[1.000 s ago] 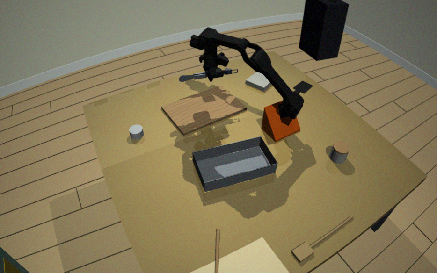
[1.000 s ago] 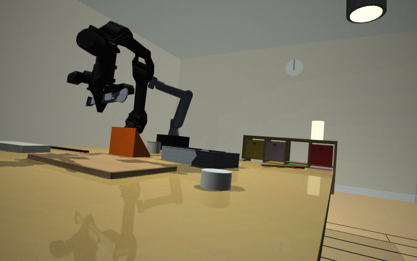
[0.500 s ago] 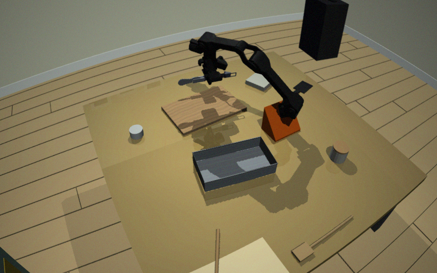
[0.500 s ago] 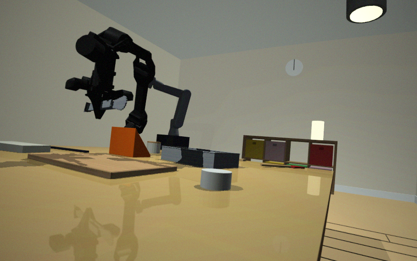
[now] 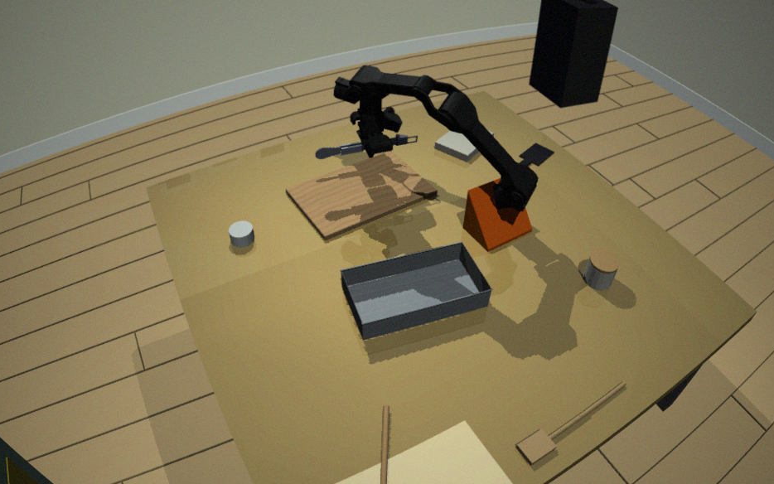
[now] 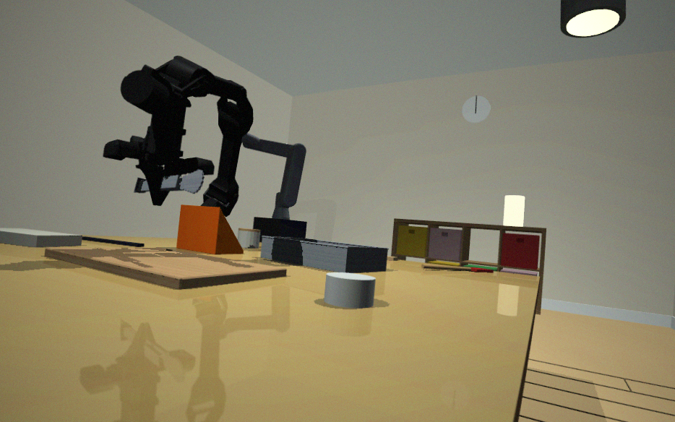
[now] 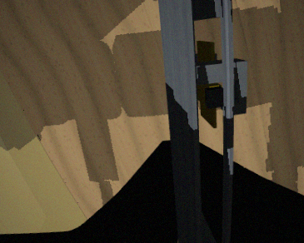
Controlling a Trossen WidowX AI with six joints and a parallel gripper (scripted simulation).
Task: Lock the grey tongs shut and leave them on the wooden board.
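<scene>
Right now my gripper tip is 30 mm short of the wooden board, 10 mm to the right of it and 100 mm above it. Also, from my gripper tip: flat block: 380 mm behind, 110 mm to the right, 100 mm below; then brown-topped cylinder: 390 mm behind, 560 mm to the left, 70 mm below; then grey roasting tin: 70 mm ahead, 420 mm to the left, 80 mm below.
</scene>
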